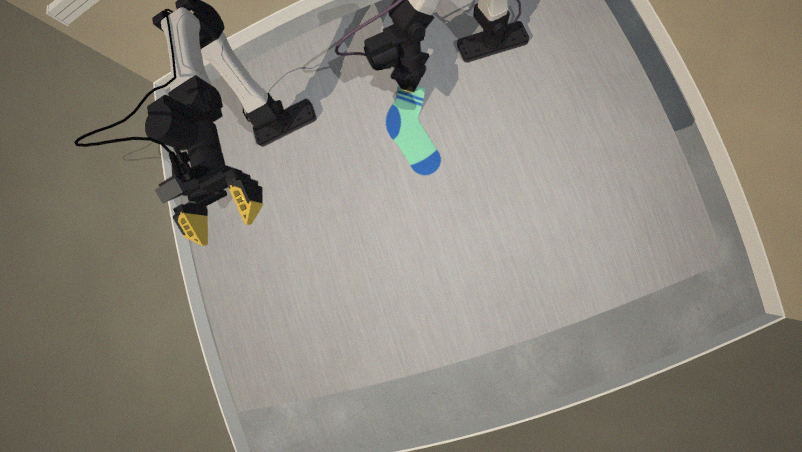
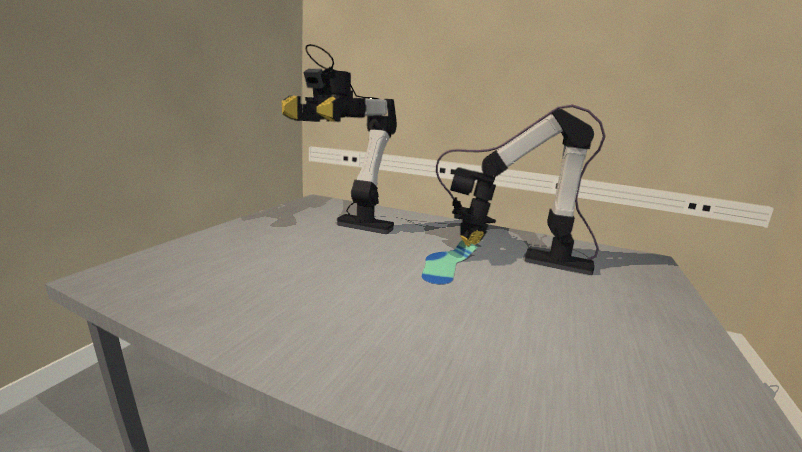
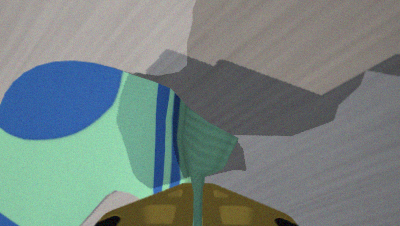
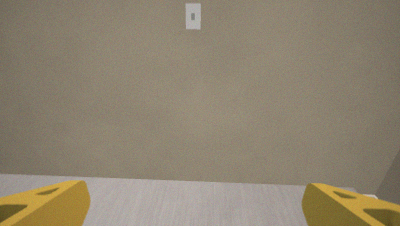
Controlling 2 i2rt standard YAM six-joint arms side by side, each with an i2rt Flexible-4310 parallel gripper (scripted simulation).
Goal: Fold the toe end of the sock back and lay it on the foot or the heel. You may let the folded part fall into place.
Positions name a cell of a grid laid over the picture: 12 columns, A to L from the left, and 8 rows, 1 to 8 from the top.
In view: the left gripper (image 2: H5), the right gripper (image 1: D5) and a mint-green sock (image 1: G3).
The mint-green sock is seen too in image 2 (image 2: G5) and in image 3 (image 3: C5). The left gripper shows as well in image 1 (image 1: G2) and in image 3 (image 3: F7). The right gripper is seen too in image 2 (image 2: E2) and in image 4 (image 4: F7).
